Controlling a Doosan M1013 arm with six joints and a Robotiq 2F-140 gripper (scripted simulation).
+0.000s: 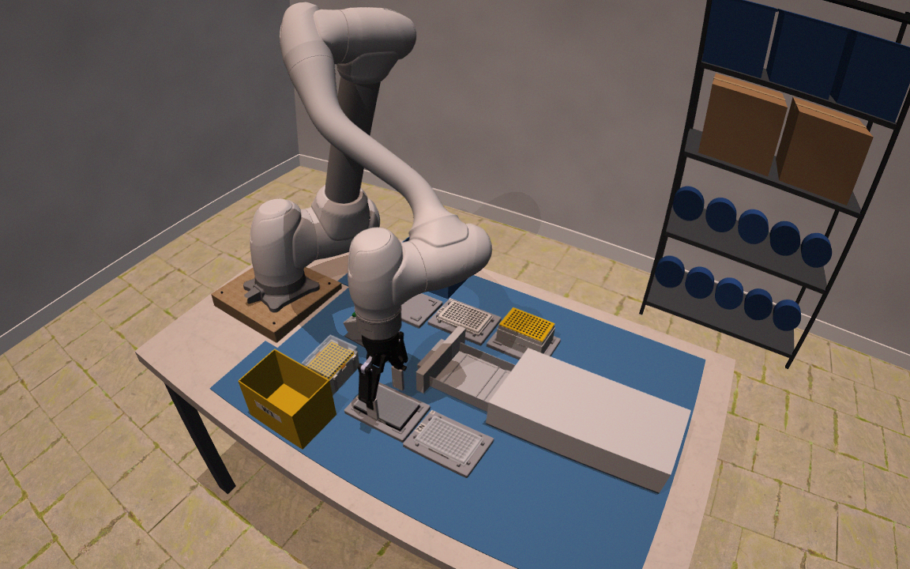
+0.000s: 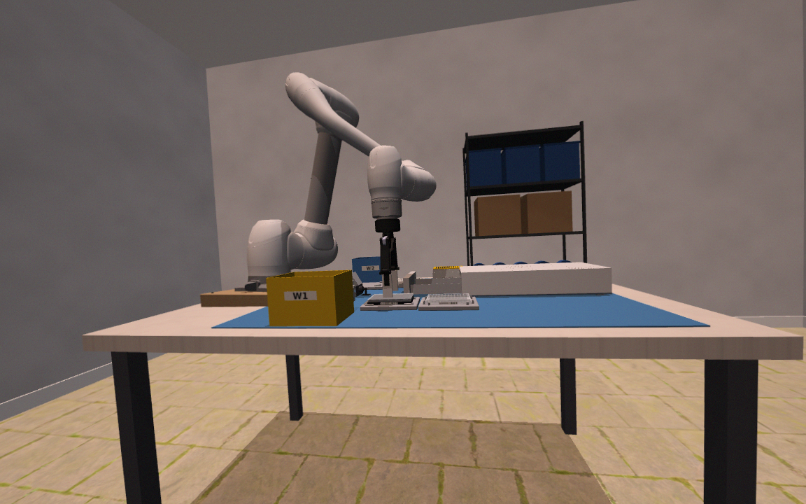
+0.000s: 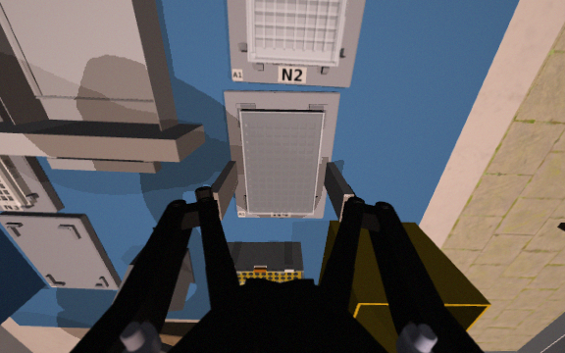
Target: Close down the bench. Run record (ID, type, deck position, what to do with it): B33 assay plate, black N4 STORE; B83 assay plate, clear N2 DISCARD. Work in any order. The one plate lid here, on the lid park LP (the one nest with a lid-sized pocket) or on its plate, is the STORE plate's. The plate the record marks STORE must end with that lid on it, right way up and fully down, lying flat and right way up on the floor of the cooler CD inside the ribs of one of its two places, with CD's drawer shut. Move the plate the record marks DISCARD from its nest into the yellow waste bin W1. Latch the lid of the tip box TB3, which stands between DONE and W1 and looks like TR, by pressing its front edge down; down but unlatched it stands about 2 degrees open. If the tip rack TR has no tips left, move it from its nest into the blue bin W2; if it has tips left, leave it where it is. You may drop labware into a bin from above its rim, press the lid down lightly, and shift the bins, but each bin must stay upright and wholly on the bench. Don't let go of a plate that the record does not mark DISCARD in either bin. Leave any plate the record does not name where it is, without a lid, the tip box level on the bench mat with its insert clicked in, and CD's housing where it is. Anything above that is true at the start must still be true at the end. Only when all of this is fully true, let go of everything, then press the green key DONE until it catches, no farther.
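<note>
Right now the clear plate lid is 3 cm below my hand. From my hand the other things lie so: nest N4: 5 cm below; nest N2: 17 cm ahead, 5 cm below, 2 cm to the left; black plate: 4 cm below.
</note>
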